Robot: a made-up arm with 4 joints.
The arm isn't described. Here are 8 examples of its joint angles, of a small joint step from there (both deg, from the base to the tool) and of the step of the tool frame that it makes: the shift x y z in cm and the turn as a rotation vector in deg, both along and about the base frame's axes.
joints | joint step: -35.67 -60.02 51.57 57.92 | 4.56 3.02 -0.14 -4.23
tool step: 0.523 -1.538 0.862 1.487 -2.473 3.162
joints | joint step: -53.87 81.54 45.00 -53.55 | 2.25 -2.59 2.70 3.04
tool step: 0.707 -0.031 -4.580 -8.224 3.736 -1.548
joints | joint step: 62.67 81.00 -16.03 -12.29 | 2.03 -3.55 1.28 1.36
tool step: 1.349 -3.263 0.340 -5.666 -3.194 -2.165
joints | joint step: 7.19 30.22 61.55 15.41 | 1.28 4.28 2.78 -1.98
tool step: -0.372 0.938 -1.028 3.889 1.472 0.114
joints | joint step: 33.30 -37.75 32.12 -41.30 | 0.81 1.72 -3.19 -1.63
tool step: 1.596 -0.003 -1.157 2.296 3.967 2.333
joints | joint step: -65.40 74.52 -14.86 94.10 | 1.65 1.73 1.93 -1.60
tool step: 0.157 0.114 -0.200 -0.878 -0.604 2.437
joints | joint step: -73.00 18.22 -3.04 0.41 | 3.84 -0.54 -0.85 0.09
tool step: -0.006 -1.149 -1.771 -4.291 -0.560 -0.154
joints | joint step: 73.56 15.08 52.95 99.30 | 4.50 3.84 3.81 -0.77
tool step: -0.077 -0.025 1.160 -0.735 -1.021 -1.528
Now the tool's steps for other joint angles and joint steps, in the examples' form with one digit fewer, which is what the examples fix.
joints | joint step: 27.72 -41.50 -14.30 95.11 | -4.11 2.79 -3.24 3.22
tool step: 0.03 0.94 -3.49 4.35 1.70 4.17
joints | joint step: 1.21 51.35 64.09 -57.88 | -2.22 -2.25 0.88 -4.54
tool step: 0.06 0.65 -0.25 4.60 0.42 -1.04
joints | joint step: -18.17 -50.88 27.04 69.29 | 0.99 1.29 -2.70 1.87
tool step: 0.72 0.47 -0.30 -1.45 0.87 2.67
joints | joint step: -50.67 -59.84 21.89 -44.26 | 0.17 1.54 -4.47 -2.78
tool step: 1.94 1.67 -0.98 4.49 -0.81 5.64
